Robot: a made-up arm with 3 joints.
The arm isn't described. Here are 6 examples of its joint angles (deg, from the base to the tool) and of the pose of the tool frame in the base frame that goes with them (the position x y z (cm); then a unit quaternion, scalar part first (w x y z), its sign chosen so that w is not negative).
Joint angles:
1: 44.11 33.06 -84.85
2: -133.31 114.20 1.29
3: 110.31 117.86 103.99
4: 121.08 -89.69 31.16
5: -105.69 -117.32 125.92
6: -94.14 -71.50 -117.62
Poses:
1: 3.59 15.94 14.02 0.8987 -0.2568 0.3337 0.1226
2: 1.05 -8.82 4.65 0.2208 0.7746 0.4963 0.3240
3: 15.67 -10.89 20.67 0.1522 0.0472 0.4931 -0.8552
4: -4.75 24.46 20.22 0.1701 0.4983 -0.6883 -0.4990
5: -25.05 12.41 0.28 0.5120 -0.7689 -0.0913 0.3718
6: -8.08 -0.32 -4.05 0.2221 -0.1189 -0.7806 0.5720
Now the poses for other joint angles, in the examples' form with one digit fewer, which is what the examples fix.
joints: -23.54 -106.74 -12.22
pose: 15.3 13.7 9.2 0.568 -0.079 0.183 -0.799
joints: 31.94 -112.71 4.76
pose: 12.0 16.2 21.4 0.526 0.196 -0.174 -0.809
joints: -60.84 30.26 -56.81
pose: 5.2 13.1 10.9 0.500 0.009 0.826 0.261
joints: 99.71 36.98 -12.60
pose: -4.3 6.1 0.6 0.687 -0.263 -0.653 0.177
